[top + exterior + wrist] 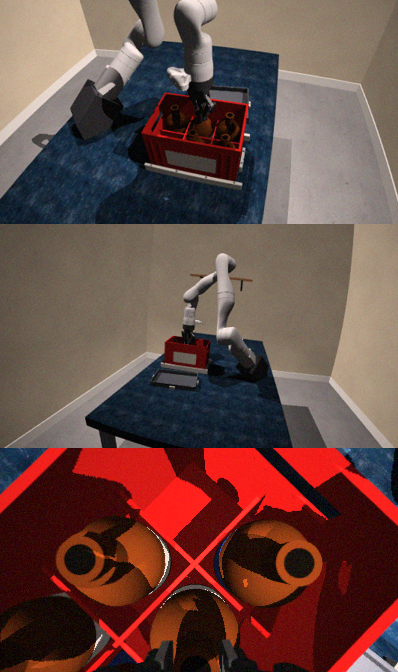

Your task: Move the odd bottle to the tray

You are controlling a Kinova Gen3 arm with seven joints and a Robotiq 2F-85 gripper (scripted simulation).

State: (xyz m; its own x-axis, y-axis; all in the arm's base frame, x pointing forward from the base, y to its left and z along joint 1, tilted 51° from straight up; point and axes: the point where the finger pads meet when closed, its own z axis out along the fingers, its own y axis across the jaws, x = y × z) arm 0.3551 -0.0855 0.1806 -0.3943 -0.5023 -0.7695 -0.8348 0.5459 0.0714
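Now: the crate 2 cm ahead of my hand, 4 cm to the right of it and 7 cm below it. From my hand the other things lie so: grey tray 7 cm behind, 22 cm to the left, 14 cm below.
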